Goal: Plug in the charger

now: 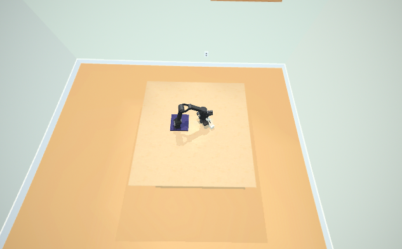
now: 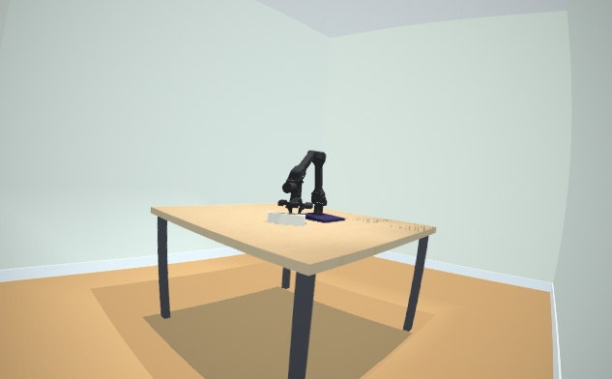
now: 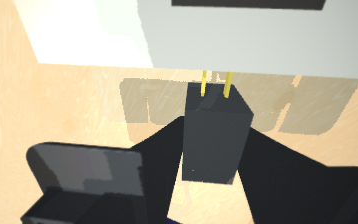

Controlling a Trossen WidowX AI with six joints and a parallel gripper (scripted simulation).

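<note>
Now: gripper tip 20 mm short of the two-prong charger, 10 mm to the right of it and 10 mm below it.
</note>
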